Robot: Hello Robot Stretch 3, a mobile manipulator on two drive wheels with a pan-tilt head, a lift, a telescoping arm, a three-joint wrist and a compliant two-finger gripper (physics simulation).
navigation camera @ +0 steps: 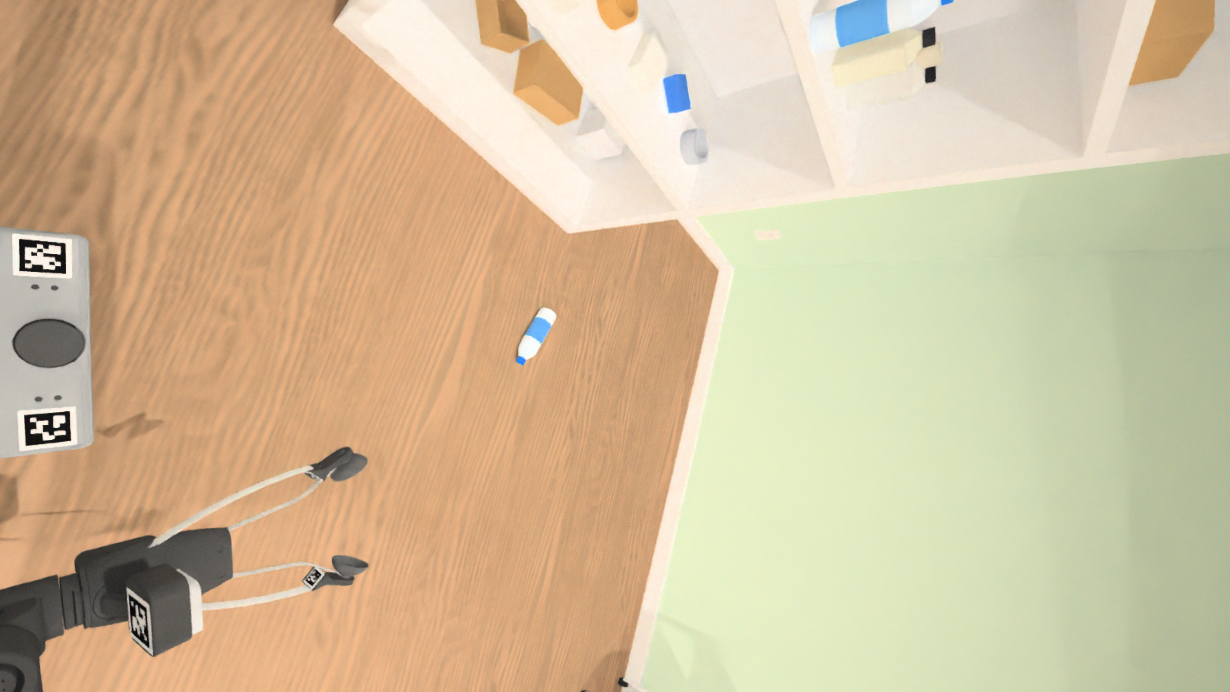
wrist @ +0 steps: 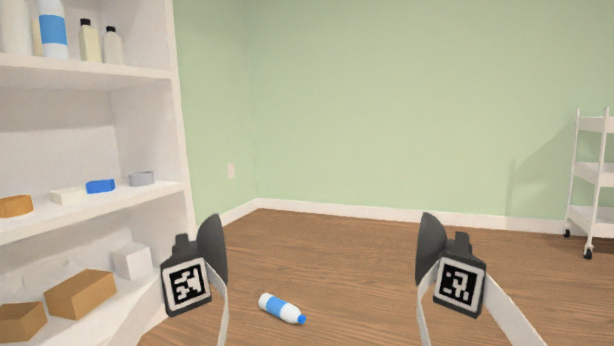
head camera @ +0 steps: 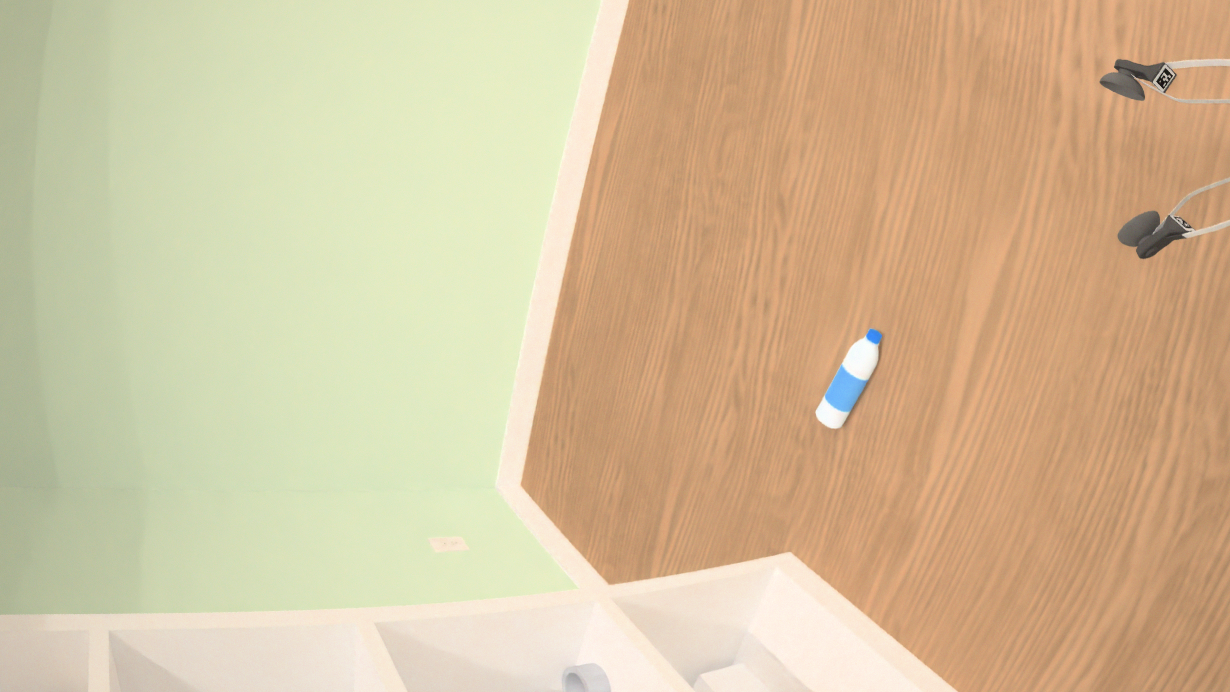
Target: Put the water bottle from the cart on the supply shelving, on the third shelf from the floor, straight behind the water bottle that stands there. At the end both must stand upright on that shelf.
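Observation:
A water bottle with a blue label and blue cap lies on its side on the wooden floor, near the end of the supply shelving. Another water bottle stands upright on the third shelf from the floor, beside pale bottles with black caps. My gripper is open and empty, its fingers well apart. It is above the floor, apart from the lying bottle, which shows low between the fingers in the wrist view.
A white cart stands partly in view at the right. Rolls and small blocks, one blue, are on the second shelf. Brown boxes and a white box are on the lowest. Green walls meet beyond the shelving.

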